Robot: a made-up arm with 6 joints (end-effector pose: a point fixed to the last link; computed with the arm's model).
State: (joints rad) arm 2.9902 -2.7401 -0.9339 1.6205 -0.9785 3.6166
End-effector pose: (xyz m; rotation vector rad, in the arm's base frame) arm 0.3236 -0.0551 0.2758 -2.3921 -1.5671 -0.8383
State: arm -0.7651 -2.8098 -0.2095 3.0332 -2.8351 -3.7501
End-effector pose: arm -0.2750 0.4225 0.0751 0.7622 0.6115 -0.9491
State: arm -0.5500 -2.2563 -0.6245 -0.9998 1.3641 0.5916
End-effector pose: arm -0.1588 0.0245 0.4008 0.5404 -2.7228 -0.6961
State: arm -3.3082 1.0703 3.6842 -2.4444 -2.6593 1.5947
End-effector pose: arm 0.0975 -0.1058 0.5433 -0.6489 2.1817 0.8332
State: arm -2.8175 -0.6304 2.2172 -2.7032 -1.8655 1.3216
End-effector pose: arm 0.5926 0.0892 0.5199 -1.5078 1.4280 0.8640
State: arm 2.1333 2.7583 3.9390 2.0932 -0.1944 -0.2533
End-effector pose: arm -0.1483 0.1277 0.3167 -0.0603 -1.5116 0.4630
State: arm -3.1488 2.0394 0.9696 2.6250 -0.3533 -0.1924
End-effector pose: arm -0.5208 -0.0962 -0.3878 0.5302 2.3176 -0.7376
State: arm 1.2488 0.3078 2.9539 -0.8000 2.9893 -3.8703
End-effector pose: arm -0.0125 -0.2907 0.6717 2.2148 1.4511 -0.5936
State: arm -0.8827 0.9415 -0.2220 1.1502 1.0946 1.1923
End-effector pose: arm 0.2842 -0.4196 -0.1011 -1.5819 0.1237 0.3173
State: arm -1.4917 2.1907 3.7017 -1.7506 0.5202 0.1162
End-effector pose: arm 0.0496 -0.3655 0.4028 0.2358 -2.0756 -0.0266
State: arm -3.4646 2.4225 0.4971 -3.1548 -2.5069 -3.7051
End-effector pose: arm -0.0616 -0.1006 -0.5276 0.9466 0.6440 2.7648
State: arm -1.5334 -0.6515 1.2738 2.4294 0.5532 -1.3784
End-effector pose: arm 0.0720 0.4026 0.7410 -2.1805 -0.3229 -1.5459
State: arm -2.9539 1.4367 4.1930 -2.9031 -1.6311 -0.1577
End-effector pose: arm 0.1561 -0.0841 0.3491 -0.1131 1.2079 -0.1480
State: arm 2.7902 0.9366 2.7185 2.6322 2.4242 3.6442
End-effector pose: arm -0.1045 -0.0686 0.7170 0.8699 0.8837 -2.5960
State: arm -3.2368 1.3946 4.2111 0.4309 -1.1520 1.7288
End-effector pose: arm 0.1838 0.0874 0.2642 0.6650 -1.0233 1.0238
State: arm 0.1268 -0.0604 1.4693 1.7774 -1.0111 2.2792
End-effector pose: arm -0.1126 0.0094 0.8567 -2.0601 1.6911 -1.3588
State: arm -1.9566 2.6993 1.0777 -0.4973 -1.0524 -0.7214
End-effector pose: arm -0.1093 -0.0006 -0.5947 -2.3830 -0.6233 0.8864
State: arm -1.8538 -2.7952 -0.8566 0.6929 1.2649 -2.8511
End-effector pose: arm 0.0068 0.3403 0.2525 -0.4991 -0.1814 0.6136
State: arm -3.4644 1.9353 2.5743 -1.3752 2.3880 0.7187
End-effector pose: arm -0.6542 0.2424 0.1974 1.3181 0.5955 0.1429
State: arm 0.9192 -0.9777 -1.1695 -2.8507 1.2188 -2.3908
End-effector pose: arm 0.0410 0.2355 0.1506 -1.5137 0.9230 1.0630
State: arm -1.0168 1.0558 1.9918 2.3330 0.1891 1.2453
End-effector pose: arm 0.3037 -0.3400 0.6708 1.9415 -1.1551 0.5928
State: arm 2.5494 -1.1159 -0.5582 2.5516 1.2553 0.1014
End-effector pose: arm -0.1397 -0.0212 0.5342 0.0816 2.5409 -0.5940
